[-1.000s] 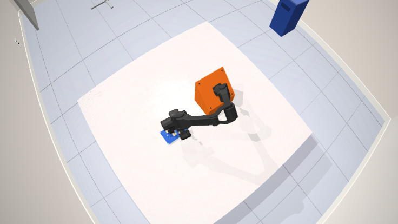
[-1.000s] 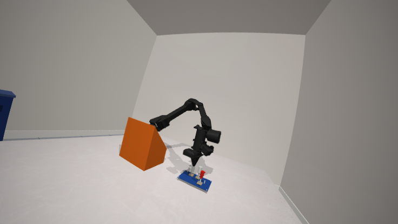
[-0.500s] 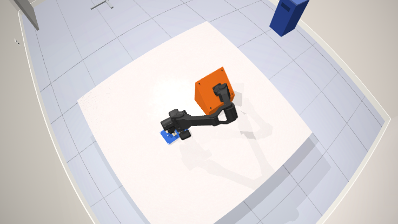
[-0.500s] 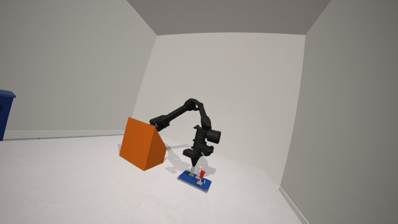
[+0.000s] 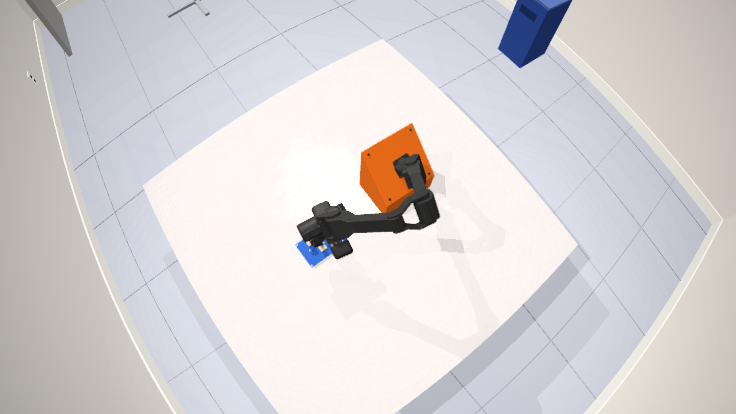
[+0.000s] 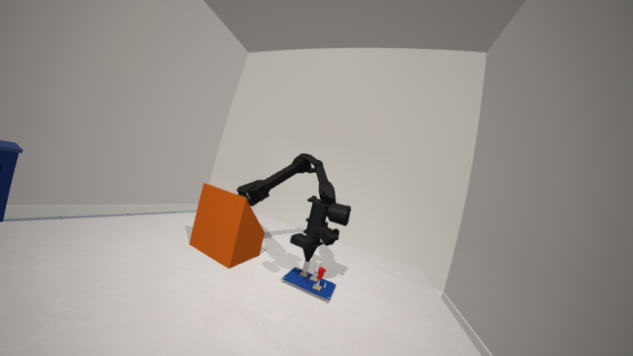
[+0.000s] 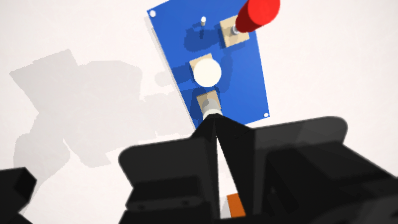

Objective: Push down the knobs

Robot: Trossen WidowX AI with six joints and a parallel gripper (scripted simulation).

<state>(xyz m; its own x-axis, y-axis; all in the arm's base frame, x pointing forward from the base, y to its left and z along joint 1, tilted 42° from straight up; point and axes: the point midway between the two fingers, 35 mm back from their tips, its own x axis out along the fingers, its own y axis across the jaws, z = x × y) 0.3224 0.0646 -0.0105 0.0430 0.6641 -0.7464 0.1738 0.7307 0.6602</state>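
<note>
Right now my gripper tip is 20 mm above the white knob. Also, from my gripper tip: red knob: 70 mm ahead, 50 mm to the right.
</note>
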